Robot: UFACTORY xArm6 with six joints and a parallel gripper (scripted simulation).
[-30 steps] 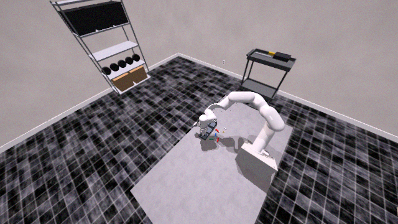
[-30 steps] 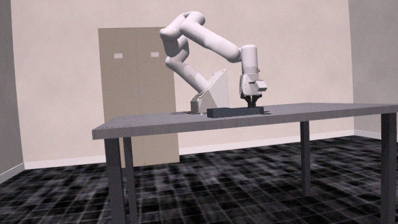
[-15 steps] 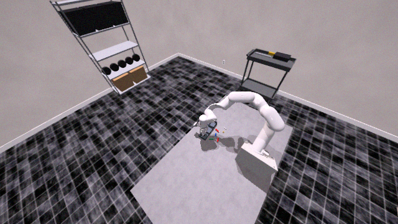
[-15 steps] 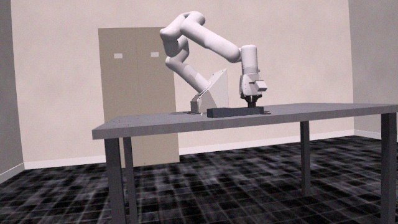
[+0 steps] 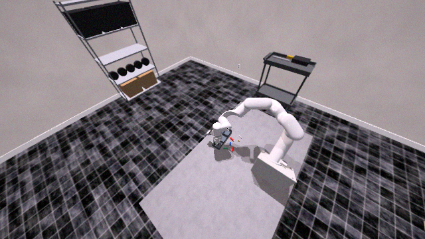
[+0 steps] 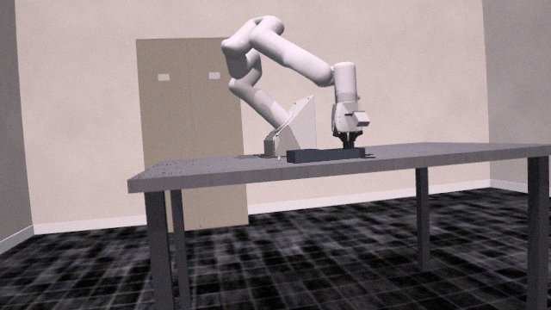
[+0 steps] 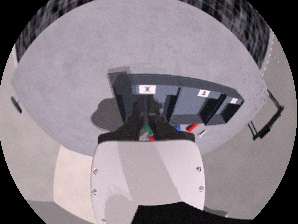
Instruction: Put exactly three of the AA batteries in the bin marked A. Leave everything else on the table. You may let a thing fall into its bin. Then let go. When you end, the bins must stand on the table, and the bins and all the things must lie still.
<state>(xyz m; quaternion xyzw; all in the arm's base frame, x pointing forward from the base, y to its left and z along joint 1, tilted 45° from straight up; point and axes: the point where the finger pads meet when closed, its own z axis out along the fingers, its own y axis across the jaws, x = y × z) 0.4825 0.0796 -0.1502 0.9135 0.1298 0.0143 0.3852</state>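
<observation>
My hand is 9 cm to the left of the blue AA battery, 9 cm past it and 3 cm above it. The rest, counted from my hand: green AA battery (9 cm behind, 3 cm to the right, 3 cm below); dark two-compartment bin (8 cm to the right, 2 cm below, 2 cm ahead); red battery (15 cm to the right, 6 cm behind, 3 cm below).
</observation>
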